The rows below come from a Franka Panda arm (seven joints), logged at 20 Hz.
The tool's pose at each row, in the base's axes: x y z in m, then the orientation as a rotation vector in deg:
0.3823, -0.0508, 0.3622, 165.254, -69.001, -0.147
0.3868, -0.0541, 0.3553, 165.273, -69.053, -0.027
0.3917, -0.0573, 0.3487, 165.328, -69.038, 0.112
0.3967, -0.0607, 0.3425, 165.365, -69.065, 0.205
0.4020, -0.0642, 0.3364, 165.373, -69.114, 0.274
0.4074, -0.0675, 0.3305, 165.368, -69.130, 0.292
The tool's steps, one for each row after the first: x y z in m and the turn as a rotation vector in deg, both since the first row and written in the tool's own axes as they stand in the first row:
0.0055, -0.0010, 0.0069, 0.064, 0.056, 0.027
0.0112, -0.0023, 0.0135, 0.140, 0.121, 0.005
0.0171, -0.0036, 0.0197, 0.204, 0.159, 0.012
0.0233, -0.0050, 0.0258, 0.245, 0.189, 0.039
0.0294, -0.0066, 0.0317, 0.251, 0.199, 0.050

